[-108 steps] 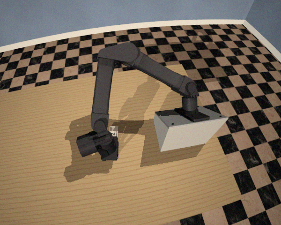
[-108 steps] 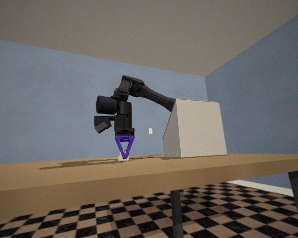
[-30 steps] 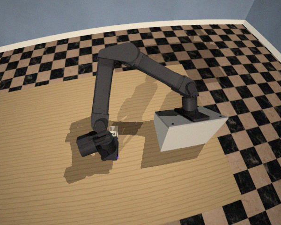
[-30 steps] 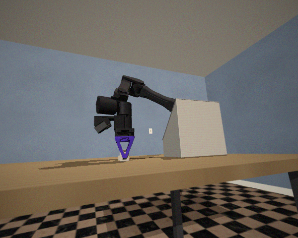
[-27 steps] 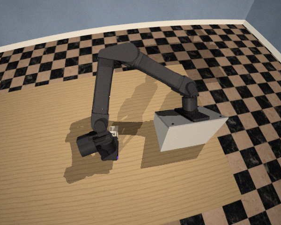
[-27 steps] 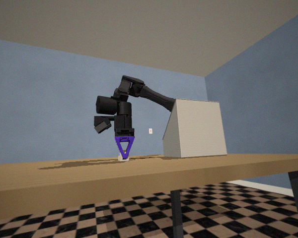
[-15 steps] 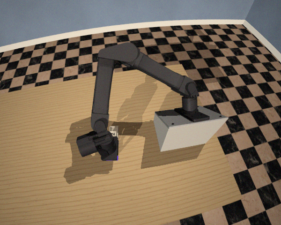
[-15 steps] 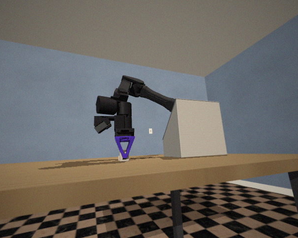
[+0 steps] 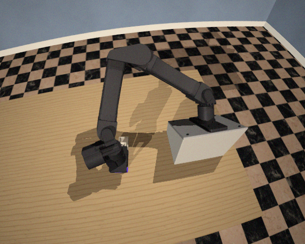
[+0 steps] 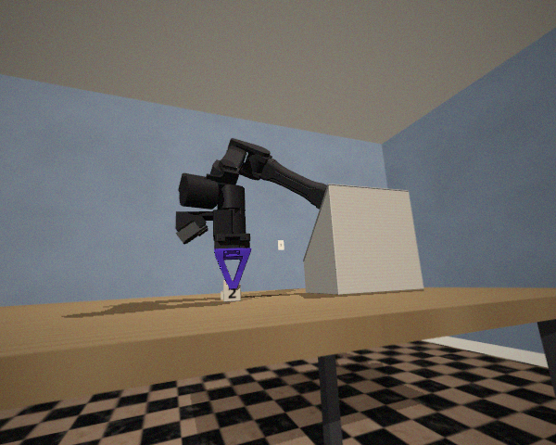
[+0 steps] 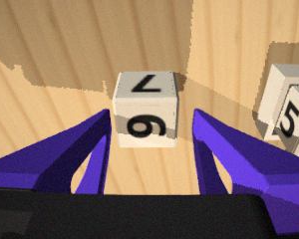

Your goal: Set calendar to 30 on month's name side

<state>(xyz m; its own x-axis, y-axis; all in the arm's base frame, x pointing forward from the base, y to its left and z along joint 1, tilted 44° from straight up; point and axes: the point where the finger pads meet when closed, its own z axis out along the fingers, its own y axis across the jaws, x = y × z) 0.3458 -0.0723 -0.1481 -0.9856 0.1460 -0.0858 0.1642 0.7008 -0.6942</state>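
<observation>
Right now the white tray is 110 mm to the right of my hand, 20 mm below it and 20 mm behind it.
</observation>
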